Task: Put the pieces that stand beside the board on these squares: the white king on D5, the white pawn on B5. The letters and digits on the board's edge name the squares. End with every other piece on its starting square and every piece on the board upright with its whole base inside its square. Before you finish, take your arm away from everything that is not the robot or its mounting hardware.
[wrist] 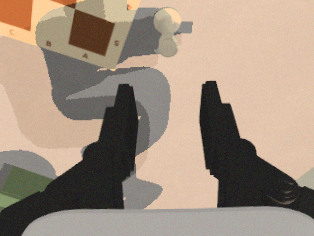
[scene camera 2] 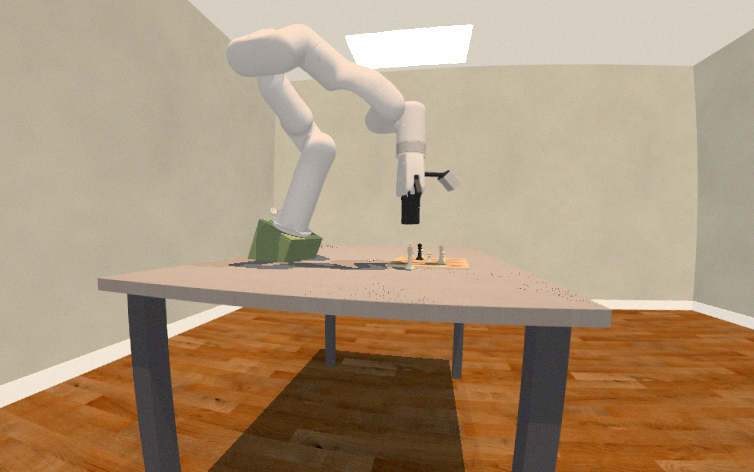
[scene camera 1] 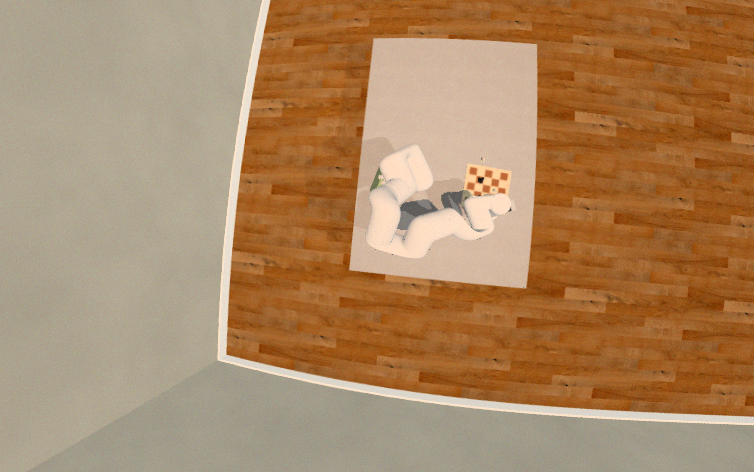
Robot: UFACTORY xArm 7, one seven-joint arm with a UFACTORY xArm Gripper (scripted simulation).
Scene:
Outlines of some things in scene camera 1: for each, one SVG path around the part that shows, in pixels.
A chessboard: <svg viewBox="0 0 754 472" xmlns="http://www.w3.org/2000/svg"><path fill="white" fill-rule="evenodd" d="M467 164L460 207L464 208L464 200L475 195L504 193L508 196L511 171Z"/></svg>

